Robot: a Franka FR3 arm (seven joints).
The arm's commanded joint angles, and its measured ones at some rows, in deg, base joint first. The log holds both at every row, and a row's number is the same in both.
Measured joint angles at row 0:
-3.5 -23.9 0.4 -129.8 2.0 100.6 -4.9
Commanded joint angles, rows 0 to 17:
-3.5 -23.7 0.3 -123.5 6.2 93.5 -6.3
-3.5 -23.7 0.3 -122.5 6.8 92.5 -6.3
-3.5 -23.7 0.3 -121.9 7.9 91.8 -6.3
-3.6 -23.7 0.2 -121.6 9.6 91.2 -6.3
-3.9 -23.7 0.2 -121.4 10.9 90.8 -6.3
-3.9 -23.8 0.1 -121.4 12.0 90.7 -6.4
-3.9 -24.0 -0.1 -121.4 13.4 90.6 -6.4
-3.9 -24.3 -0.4 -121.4 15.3 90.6 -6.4
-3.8 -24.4 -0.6 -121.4 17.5 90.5 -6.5
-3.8 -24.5 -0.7 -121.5 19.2 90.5 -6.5
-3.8 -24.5 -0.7 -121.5 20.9 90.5 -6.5
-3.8 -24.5 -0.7 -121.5 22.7 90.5 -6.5
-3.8 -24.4 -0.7 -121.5 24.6 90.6 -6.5
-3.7 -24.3 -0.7 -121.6 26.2 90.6 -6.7
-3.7 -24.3 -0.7 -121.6 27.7 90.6 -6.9
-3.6 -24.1 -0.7 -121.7 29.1 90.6 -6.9
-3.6 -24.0 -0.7 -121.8 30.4 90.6 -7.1
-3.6 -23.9 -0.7 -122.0 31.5 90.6 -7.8
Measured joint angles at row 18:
-3.5 -24.0 -0.4 -122.1 27.5 91.8 -5.9
